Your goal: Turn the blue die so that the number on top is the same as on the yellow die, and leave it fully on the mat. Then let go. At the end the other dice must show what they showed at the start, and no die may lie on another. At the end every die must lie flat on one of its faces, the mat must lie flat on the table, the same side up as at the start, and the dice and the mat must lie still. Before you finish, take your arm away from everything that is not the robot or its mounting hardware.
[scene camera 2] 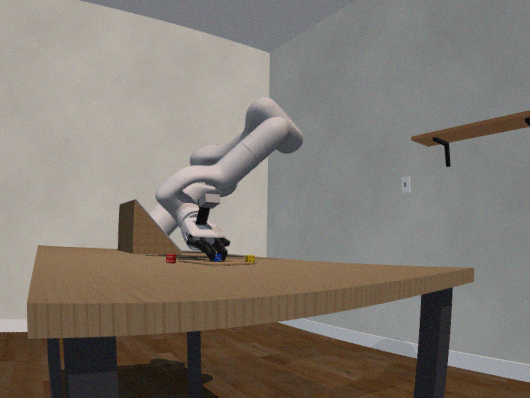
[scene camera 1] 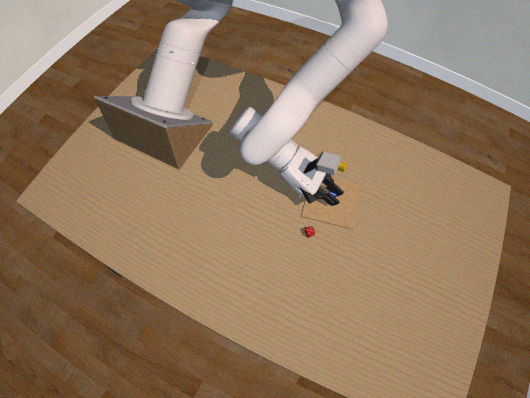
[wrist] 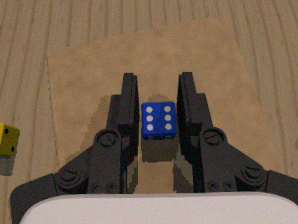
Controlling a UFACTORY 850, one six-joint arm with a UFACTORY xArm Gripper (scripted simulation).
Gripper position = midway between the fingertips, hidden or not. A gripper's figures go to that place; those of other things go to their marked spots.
Scene:
My gripper [wrist: 157, 90] is 14 cm from the lens. A blue die [wrist: 158, 119] is 13 cm from the lens. A tan mat [wrist: 83, 77]: 17 cm from the lens. The marked spots on the blue die and the tan mat are 7 cm apart.

